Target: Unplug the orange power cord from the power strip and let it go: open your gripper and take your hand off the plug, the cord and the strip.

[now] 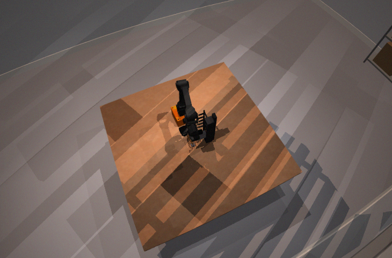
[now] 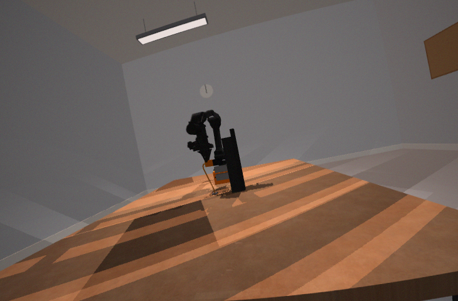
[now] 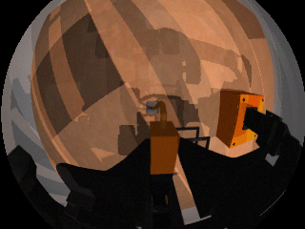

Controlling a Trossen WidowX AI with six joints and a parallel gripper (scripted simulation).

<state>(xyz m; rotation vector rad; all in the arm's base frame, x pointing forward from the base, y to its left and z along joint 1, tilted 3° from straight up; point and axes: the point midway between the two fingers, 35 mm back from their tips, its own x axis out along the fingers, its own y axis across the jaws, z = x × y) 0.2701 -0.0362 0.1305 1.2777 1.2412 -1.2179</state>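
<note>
The orange plug is 30 mm to the left of my gripper tip.
</note>
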